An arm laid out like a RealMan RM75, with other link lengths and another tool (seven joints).
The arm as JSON. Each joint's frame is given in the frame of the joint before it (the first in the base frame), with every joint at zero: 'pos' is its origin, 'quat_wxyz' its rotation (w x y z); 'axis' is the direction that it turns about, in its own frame. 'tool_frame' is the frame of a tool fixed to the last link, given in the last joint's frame.
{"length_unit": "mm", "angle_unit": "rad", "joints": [
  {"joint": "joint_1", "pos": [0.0, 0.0, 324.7], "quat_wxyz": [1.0, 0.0, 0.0, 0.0], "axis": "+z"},
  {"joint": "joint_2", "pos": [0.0, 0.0, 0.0], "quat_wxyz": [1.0, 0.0, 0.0, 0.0], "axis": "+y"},
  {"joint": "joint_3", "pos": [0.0, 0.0, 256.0], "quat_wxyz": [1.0, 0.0, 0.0, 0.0], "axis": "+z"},
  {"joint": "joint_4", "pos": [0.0, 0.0, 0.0], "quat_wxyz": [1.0, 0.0, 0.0, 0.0], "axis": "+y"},
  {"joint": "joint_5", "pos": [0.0, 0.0, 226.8], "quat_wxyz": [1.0, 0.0, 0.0, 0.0], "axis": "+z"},
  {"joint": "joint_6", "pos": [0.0, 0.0, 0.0], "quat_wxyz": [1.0, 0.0, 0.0, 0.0], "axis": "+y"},
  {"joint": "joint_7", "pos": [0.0, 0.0, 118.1], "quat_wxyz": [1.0, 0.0, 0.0, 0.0], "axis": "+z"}
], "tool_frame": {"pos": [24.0, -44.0, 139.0], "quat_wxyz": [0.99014, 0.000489, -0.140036, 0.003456]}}
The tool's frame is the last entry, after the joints.
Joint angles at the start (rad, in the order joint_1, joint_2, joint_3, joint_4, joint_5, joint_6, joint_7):
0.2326, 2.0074, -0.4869, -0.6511, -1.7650, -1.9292, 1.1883
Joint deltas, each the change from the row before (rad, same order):
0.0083, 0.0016, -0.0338, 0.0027, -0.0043, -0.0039, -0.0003
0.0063, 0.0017, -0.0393, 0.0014, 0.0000, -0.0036, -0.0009
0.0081, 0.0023, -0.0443, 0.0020, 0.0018, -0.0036, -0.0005
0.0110, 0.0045, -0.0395, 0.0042, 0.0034, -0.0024, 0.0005
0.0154, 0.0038, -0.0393, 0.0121, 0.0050, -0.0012, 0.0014
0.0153, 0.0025, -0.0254, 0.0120, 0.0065, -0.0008, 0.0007
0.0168, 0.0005, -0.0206, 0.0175, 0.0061, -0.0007, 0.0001
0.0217, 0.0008, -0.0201, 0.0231, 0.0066, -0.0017, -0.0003
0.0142, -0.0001, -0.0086, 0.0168, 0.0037, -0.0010, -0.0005
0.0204, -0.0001, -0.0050, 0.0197, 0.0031, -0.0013, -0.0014
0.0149, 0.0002, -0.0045, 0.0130, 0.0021, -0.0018, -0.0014
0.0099, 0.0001, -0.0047, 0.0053, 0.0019, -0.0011, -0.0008
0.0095, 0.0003, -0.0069, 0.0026, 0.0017, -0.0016, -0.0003
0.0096, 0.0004, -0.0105, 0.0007, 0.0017, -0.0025, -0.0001
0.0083, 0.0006, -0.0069, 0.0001, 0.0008, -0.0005, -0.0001
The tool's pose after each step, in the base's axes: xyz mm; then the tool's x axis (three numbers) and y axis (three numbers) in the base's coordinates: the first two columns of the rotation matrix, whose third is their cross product. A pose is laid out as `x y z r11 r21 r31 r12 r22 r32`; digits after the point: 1 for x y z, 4 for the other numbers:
294.7 330.6 77.5 0.4374 -0.0305 -0.8988 -0.4717 -0.8587 -0.2004
288.1 327.8 67.8 0.4425 -0.0520 -0.8953 -0.4485 -0.8773 -0.1708
280.4 324.6 57.2 0.4476 -0.0747 -0.8911 -0.4220 -0.8962 -0.1369
272.0 322.2 47.0 0.4485 -0.0946 -0.8887 -0.3974 -0.9118 -0.1035
262.7 320.1 36.3 0.4455 -0.1170 -0.8876 -0.3740 -0.9251 -0.0658
254.9 319.8 29.5 0.4405 -0.1297 -0.8883 -0.3560 -0.9336 -0.0402
247.8 319.7 23.6 0.4336 -0.1425 -0.8898 -0.3413 -0.9398 -0.0158
239.2 319.9 17.1 0.4236 -0.1570 -0.8921 -0.3244 -0.9458 0.0124
234.2 320.3 13.8 0.4160 -0.1654 -0.8942 -0.3161 -0.9483 0.0284
227.5 322.1 10.7 0.4072 -0.1713 -0.8971 -0.3041 -0.9516 0.0436
222.3 323.2 8.5 0.4018 -0.1752 -0.8988 -0.2934 -0.9544 0.0549
218.7 324.1 7.2 0.4007 -0.1761 -0.8991 -0.2839 -0.9569 0.0610
214.9 324.6 5.8 0.4017 -0.1772 -0.8985 -0.2722 -0.9598 0.0677
210.8 324.4 4.0 0.4048 -0.1792 -0.8967 -0.2575 -0.9633 0.0763
207.6 324.9 2.7 0.4078 -0.1795 -0.8952 -0.2464 -0.9658 0.0814

